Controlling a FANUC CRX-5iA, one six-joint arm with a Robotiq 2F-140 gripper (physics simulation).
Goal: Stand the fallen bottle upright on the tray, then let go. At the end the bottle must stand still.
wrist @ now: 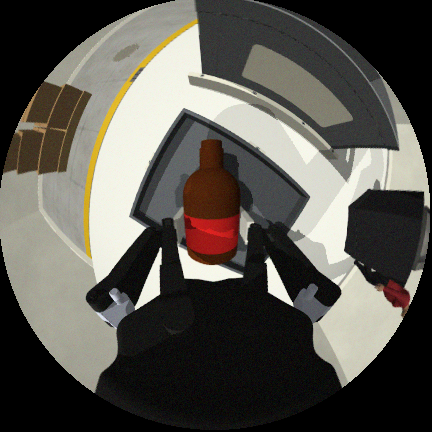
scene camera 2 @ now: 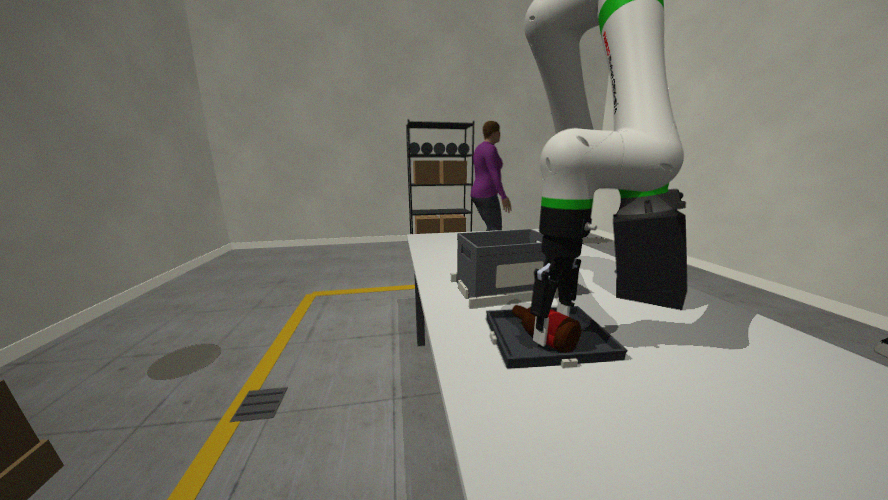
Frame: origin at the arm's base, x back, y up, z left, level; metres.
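Seen in the pictures: gripper, between the fingertips: (scene camera 2: 550,336); arm's base, origin of its link: (scene camera 2: 644,214).
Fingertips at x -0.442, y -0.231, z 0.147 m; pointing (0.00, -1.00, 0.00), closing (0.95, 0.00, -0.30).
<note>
Pixels of each thing's top centre, then the offset from my fingertips to it. Level surfaces: height alone.
- brown bottle, centre of its top: (wrist: 211,208) (scene camera 2: 543,308) dx -0.008, dy +0.059, dz -0.024 m
- dark tray, centre of its top: (wrist: 223,204) (scene camera 2: 548,328) dx +0.012, dy +0.006, dz -0.021 m
- grey crate, centre of its top: (scene camera 2: 507,237) dx +0.059, dy +0.155, dz -0.300 m
- white table, height of its surface: dy -0.020 m
The brown bottle (scene camera 2: 564,324) (wrist: 211,197) with a red label lies on its side on the dark tray (scene camera 2: 528,359) (wrist: 162,170). Its neck points toward the grey crate, and its base faces scene camera 2. My gripper (scene camera 2: 552,321) (wrist: 211,214) points down over the tray and is shut on the bottle, with one pale finger pad on each side around the red label. In the scene view the near finger covers part of the bottle's side, and the far finger is partly hidden behind it.
The grey crate (scene camera 2: 478,270) (wrist: 225,45) stands on the white table (scene camera 2: 621,434) beyond the tray, behind pale strips. The black robot pedestal (scene camera 2: 649,260) (wrist: 387,230) is to the right. A person in purple (scene camera 2: 487,170) stands by the shelf rack (scene camera 2: 409,186) at the back.
</note>
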